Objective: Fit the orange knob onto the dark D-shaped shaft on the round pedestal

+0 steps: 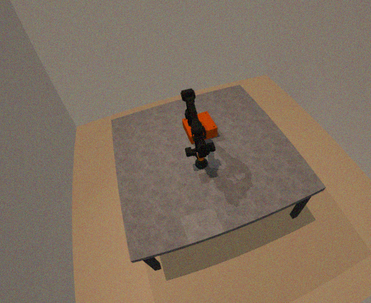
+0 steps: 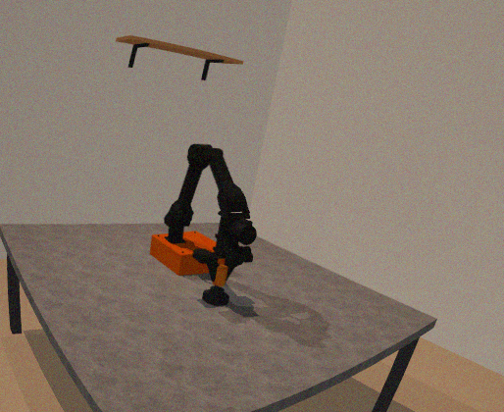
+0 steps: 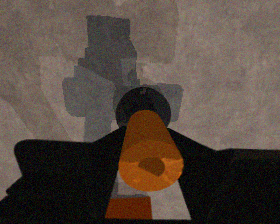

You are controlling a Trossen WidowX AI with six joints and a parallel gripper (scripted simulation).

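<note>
Right now my gripper tip is 2 cm below the orange knob. Also, from my gripper tip: dark round pedestal 4 cm below.
</note>
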